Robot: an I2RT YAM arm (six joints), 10 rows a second.
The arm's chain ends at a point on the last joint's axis. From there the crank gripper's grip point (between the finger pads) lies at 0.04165 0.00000 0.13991 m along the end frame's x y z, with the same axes.
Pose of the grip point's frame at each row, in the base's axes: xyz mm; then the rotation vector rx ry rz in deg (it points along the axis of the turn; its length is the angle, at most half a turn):
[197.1 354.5 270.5 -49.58 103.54 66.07]
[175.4 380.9 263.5 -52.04 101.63 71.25]
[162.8 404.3 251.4 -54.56 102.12 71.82]
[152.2 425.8 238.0 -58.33 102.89 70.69]
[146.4 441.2 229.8 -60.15 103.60 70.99]
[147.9 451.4 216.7 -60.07 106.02 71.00]
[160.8 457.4 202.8 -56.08 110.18 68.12]
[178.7 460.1 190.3 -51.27 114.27 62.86]
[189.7 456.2 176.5 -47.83 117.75 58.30]
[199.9 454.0 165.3 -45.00 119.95 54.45]
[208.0 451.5 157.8 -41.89 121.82 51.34]
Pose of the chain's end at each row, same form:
[178.5 229.6 343.7 -49.58 103.54 66.07]
[167.5 252.2 331.9 -52.04 101.63 71.25]
[159.7 276.7 322.2 -54.56 102.12 71.82]
[152.8 301.3 314.2 -58.33 102.89 70.69]
[150.5 318.1 308.2 -60.15 103.60 70.99]
[154.0 330.3 298.0 -60.07 106.02 71.00]
[160.8 339.2 288.4 -56.08 110.18 68.12]
[168.3 346.8 281.8 -51.27 114.27 62.86]
[172.1 348.6 273.6 -47.83 117.75 58.30]
[176.1 351.3 266.3 -45.00 119.95 54.45]
[178.9 353.1 261.6 -41.89 121.82 51.34]

